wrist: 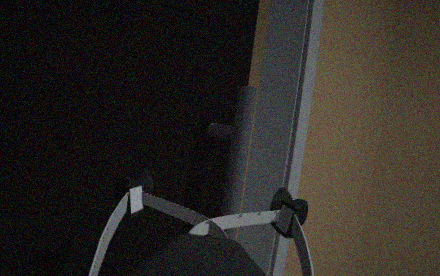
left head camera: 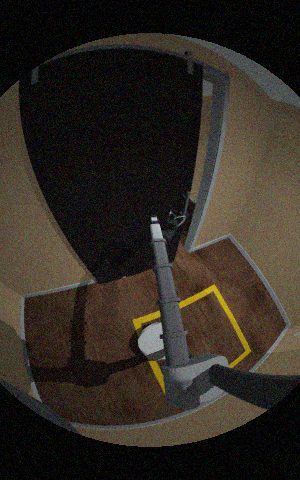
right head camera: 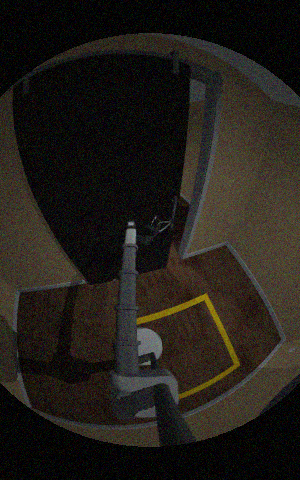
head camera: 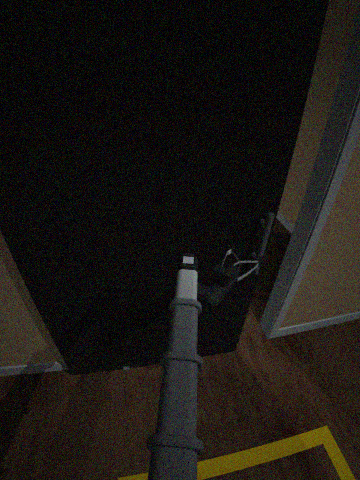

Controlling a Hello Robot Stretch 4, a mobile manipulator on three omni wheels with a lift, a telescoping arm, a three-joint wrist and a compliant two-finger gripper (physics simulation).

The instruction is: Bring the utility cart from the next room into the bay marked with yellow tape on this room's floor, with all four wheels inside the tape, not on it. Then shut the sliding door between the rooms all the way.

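Where they show: gripper, fingertip midpoint: (wrist: pixel 212 194) (left head camera: pixel 179 210) (right head camera: pixel 164 216) (head camera: pixel 248 250); robot's base, link origin: (left head camera: pixel 157 340) (right head camera: pixel 141 345).
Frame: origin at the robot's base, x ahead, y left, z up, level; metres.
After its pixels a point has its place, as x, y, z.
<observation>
The black sliding door (head camera: pixel 140 150) @[0.877, 0.173, 1.308] (left head camera: pixel 110 150) @[0.866, 0.216, 1.418] (right head camera: pixel 100 150) @[0.878, 0.171, 1.441] (wrist: pixel 100 100) @[0.957, -0.128, 1.028] covers most of the doorway, with a narrow gap at its right. A grey upright handle bar (head camera: pixel 267 235) @[0.934, -0.310, 0.983] (left head camera: pixel 188 204) @[1.016, -0.357, 0.909] (wrist: pixel 244 150) @[0.933, -0.308, 0.990] stands out near its right edge. My gripper (head camera: pixel 244 256) @[0.864, -0.228, 0.952] (left head camera: pixel 177 215) @[0.864, -0.228, 0.952] (right head camera: pixel 163 222) (wrist: pixel 212 194) @[0.864, -0.228, 0.952] is open and empty, just left of the bar in the head view; its right fingertip overlaps the door frame in the wrist view. The yellow tape (head camera: pixel 265 450) @[0.443, -0.470, -0.026] (left head camera: pixel 232 318) @[0.023, -0.966, -0.027] (right head camera: pixel 222 330) @[0.017, -0.963, -0.026] marks the bay on the floor. The utility cart does not show in these views.
The grey door frame (head camera: pixel 310 200) @[1.211, -0.580, 1.025] (left head camera: pixel 214 150) @[1.158, -0.594, 1.407] (right head camera: pixel 204 150) @[1.193, -0.585, 1.425] (wrist: pixel 280 115) @[1.180, -0.588, 1.068] stands right of the gap, with tan wall beyond it. A white round part (left head camera: pixel 151 341) @[0.006, 0.071, 0.187] (right head camera: pixel 149 345) @[0.009, -0.082, 0.187] shows beside my arm (head camera: pixel 177 390) @[0.282, 0.003, 1.077] over the bay. Shadows fall on the wooden floor at left.
</observation>
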